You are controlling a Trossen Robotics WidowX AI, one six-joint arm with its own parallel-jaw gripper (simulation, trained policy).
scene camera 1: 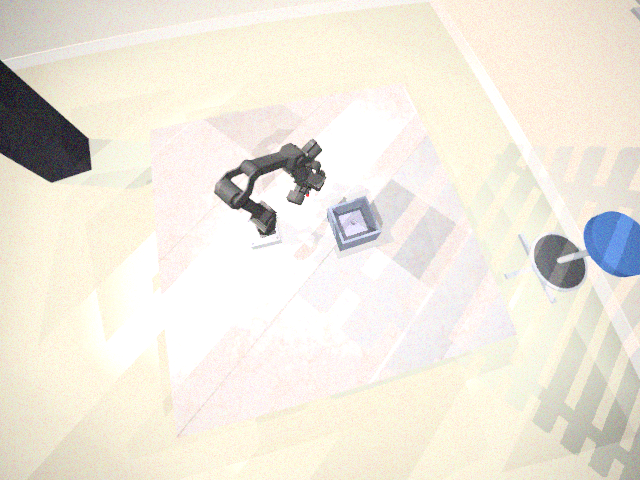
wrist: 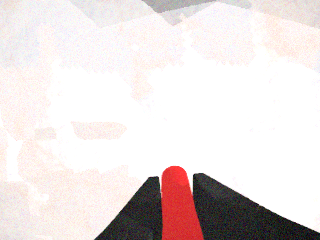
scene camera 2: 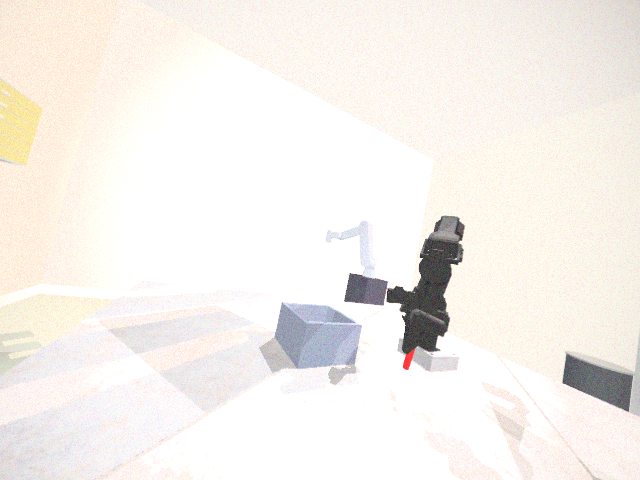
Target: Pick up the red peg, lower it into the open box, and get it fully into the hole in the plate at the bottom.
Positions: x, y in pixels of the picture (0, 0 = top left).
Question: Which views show my gripper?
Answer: Scene camera 1, the wrist view and scene camera 2: all of them.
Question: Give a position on a grey-blue box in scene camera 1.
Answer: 362, 203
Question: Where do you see a grey-blue box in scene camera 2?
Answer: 312, 336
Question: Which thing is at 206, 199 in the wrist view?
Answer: My gripper.
